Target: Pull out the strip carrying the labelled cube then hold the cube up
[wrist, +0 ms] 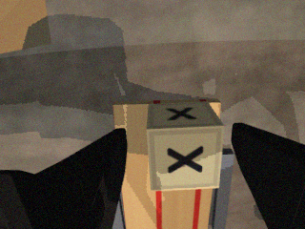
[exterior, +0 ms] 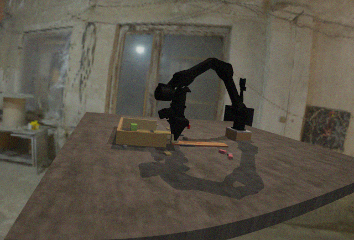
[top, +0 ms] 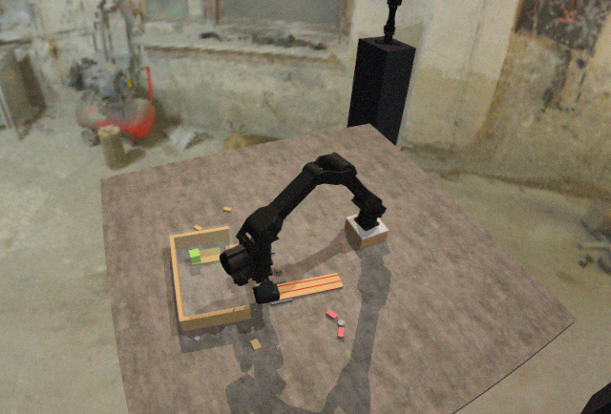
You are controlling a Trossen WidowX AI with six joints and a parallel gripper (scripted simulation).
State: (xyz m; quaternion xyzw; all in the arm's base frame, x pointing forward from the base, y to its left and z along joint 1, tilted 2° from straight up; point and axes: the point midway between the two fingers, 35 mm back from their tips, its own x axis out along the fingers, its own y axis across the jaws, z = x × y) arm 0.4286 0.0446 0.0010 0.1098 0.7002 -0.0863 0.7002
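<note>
Right now the striped strip is 11 cm behind my gripper tip, 4 cm to the left of it and 2 cm below it. Round my gripper tip: cube marked x (right at my gripper tip); then red peg (31 cm to the right, 26 cm behind, 1 cm below); then grey disc (20 cm to the left, 14 cm behind, 1 cm below).
</note>
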